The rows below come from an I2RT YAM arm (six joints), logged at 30 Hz.
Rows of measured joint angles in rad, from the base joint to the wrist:
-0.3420 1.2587 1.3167 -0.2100 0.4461 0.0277
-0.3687 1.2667 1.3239 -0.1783 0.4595 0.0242
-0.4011 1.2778 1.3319 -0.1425 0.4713 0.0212
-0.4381 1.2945 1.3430 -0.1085 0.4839 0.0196
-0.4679 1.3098 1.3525 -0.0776 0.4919 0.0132
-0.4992 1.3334 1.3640 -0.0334 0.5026 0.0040
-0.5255 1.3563 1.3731 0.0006 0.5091 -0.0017
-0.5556 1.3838 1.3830 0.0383 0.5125 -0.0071
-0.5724 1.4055 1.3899 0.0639 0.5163 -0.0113
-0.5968 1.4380 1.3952 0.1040 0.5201 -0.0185
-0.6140 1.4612 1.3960 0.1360 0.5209 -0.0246
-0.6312 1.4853 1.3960 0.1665 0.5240 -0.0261
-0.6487 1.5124 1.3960 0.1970 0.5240 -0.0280
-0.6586 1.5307 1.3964 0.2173 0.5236 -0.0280
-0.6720 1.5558 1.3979 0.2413 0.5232 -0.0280
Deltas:
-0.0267 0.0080 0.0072 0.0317 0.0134 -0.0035
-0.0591 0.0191 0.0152 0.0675 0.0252 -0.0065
-0.0961 0.0358 0.0263 0.1015 0.0378 -0.0081
-0.1259 0.0511 0.0358 0.1324 0.0458 -0.0145
-0.1572 0.0747 0.0473 0.1766 0.0565 -0.0237
-0.1835 0.0976 0.0564 0.2106 0.0630 -0.0294
-0.2136 0.1251 0.0663 0.2483 0.0664 -0.0348
-0.2304 0.1468 0.0732 0.2739 0.0702 -0.0390
-0.2548 0.1793 0.0785 0.3140 0.0740 -0.0462
-0.2720 0.2025 0.0793 0.3460 0.0748 -0.0523
-0.2892 0.2266 0.0793 0.3765 0.0779 -0.0538
-0.3067 0.2537 0.0793 0.4070 0.0779 -0.0557
-0.3166 0.2720 0.0797 0.4273 0.0775 -0.0557
-0.3300 0.2971 0.0812 0.4513 0.0771 -0.0557

